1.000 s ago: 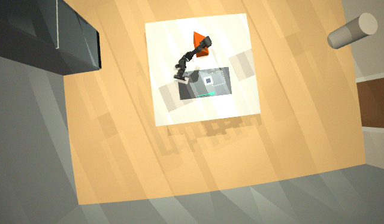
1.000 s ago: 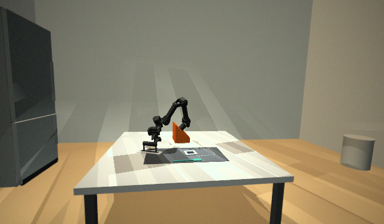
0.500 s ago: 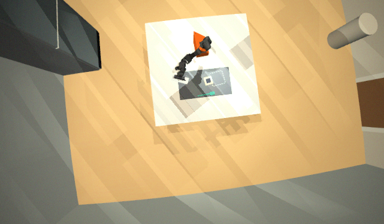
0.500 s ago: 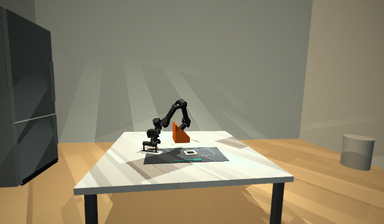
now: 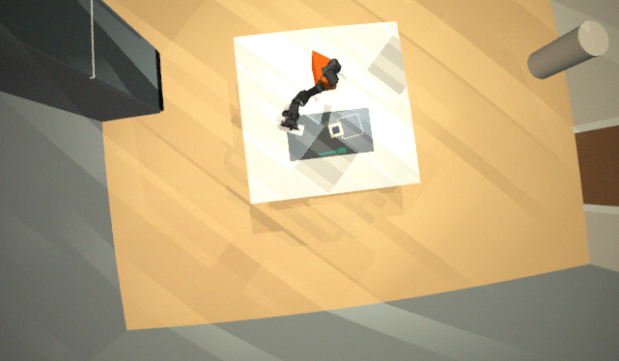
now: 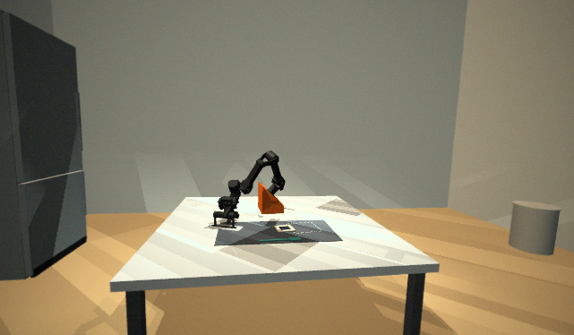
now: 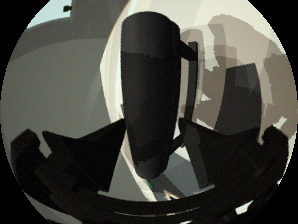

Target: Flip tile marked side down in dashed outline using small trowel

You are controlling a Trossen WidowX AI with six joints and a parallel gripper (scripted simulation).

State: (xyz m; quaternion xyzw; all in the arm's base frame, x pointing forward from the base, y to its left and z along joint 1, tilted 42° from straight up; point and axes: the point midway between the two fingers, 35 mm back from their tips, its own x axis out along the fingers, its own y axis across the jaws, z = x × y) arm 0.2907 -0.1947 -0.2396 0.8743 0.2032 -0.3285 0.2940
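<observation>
My gripper tip is 9 cm short of the dark mat, 27 cm to the right of it and 7 cm above it. From my gripper tip the other things lie so: teal trowel: 23 cm ahead, 28 cm to the left, 5 cm below; then tile: 7 cm ahead, 32 cm to the left, 4 cm below.
</observation>
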